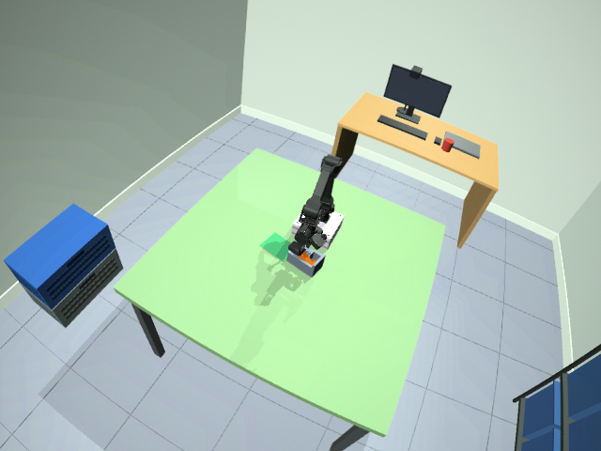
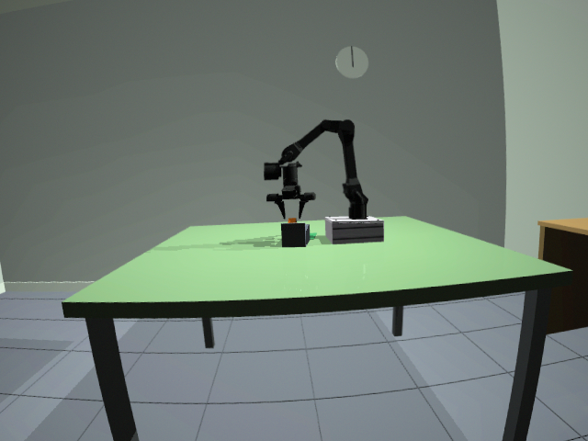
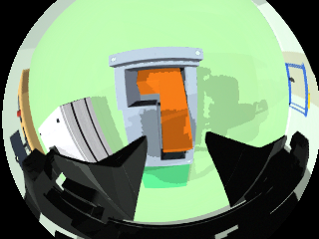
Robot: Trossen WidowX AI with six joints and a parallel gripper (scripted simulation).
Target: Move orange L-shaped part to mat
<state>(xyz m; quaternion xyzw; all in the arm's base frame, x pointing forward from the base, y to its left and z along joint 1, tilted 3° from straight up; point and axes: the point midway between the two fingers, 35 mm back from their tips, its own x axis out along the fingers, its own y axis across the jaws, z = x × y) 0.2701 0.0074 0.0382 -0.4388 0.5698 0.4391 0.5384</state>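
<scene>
The orange L-shaped part is 10 mm behind my gripper tip, 40 mm to the left of it and 50 mm below it. Also, from my gripper tip: green mat (50 mm behind, 140 mm to the right, 110 mm below).
</scene>
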